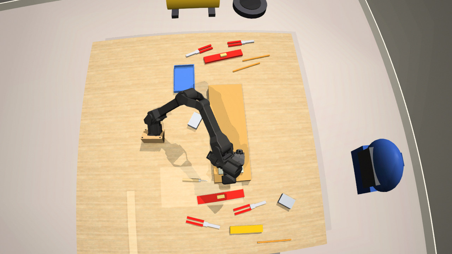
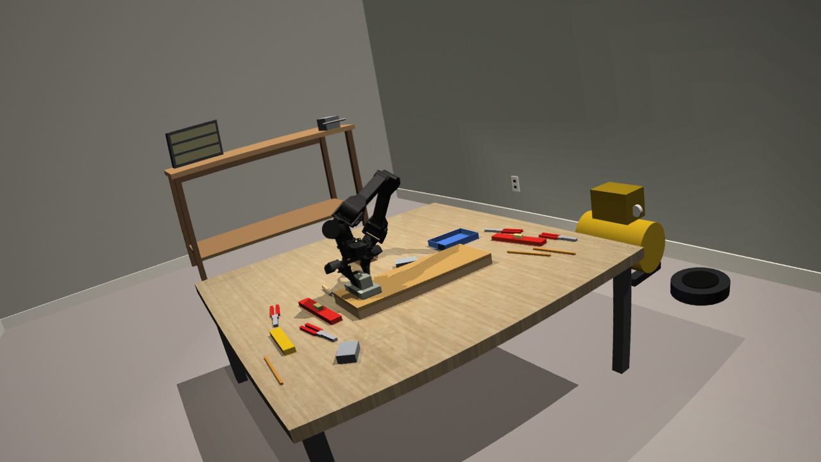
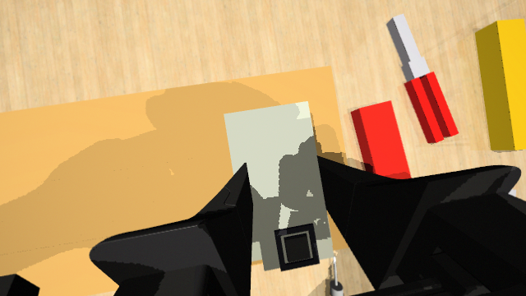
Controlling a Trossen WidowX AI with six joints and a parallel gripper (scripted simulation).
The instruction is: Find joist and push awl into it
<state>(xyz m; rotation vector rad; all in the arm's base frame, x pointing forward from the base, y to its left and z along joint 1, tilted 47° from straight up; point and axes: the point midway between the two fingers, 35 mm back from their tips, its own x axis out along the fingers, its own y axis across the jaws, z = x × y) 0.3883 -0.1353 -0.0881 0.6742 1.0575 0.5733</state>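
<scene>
My gripper tip is 280 mm past the blue tray, 490 mm to the right of it and 50 mm above it. From my gripper tip the other things lie so: yellow block (70 mm ahead, 310 mm to the right, 60 mm below); then awl (170 mm behind, 70 mm to the right, 60 mm below); then stud finder (30 mm behind, 20 mm above).
</scene>
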